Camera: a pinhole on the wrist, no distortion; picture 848 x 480 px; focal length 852.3 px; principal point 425.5 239.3 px. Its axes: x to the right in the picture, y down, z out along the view. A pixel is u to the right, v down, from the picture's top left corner.
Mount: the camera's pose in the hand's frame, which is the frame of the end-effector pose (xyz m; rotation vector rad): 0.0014 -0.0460 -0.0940 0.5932 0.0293 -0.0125
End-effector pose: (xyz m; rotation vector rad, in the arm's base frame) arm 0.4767 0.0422 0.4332 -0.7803 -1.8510 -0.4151
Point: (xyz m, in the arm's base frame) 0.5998 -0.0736 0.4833
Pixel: behind the camera
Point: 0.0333 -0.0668 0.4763
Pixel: 623 48
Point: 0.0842 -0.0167 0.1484
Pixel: 93 310
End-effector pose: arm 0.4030 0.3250 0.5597 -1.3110 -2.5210 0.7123
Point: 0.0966 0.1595 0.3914
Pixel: 495 422
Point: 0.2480 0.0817 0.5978
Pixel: 68 61
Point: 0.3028 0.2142 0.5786
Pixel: 240 293
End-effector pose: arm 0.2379 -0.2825 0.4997 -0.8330 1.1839 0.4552
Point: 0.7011 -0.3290 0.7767
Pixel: 253 52
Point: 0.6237 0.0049 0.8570
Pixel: outside the picture
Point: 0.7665 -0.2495 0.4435
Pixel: 768 260
